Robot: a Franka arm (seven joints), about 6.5 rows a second.
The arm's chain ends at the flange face. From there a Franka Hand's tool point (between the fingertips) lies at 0.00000 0.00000 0.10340 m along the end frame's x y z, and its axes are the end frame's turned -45 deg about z.
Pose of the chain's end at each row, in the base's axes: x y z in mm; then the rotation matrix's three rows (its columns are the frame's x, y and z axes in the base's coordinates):
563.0 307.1 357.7; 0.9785 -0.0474 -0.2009; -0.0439 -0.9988 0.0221; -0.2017 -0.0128 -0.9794
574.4 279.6 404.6; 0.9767 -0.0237 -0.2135; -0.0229 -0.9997 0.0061; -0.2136 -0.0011 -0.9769
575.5 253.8 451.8; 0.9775 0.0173 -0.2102; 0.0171 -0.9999 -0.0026; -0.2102 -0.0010 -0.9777
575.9 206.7 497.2; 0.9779 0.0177 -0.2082; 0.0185 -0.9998 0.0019; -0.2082 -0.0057 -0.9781
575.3 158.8 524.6; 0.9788 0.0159 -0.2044; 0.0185 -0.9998 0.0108; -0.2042 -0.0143 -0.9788
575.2 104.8 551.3; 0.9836 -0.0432 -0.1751; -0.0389 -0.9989 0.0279; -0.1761 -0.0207 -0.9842
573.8 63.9 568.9; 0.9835 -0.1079 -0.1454; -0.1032 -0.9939 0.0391; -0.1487 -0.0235 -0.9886
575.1 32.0 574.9; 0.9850 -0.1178 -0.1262; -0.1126 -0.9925 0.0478; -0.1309 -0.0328 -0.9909
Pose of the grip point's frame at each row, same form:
542.2 309.4 256.4; 0.7254 0.6584 -0.2009; 0.6752 -0.7373 0.0221; -0.1336 -0.1517 -0.9794
552.3 280.2 303.6; 0.7074 0.6739 -0.2135; 0.6907 -0.7231 0.0061; -0.1503 -0.1518 -0.9769
553.8 253.5 350.7; 0.6790 0.7034 -0.2102; 0.7191 -0.6949 -0.0026; -0.1479 -0.1493 -0.9777
554.4 206.9 396.1; 0.6790 0.7040 -0.2082; 0.7200 -0.6939 0.0019; -0.1432 -0.1513 -0.9781
554.2 159.9 423.4; 0.6809 0.7034 -0.2044; 0.7200 -0.6939 0.0108; -0.1343 -0.1545 -0.9788
557.1 107.7 449.5; 0.7261 0.6650 -0.1751; 0.6788 -0.7338 0.0279; -0.1099 -0.1392 -0.9842
558.8 67.9 466.7; 0.7717 0.6191 -0.1454; 0.6298 -0.7758 0.0391; -0.0885 -0.1218 -0.9886
562.1 36.9 472.4; 0.7798 0.6132 -0.1262; 0.6222 -0.7814 0.0478; -0.0694 -0.1158 -0.9909

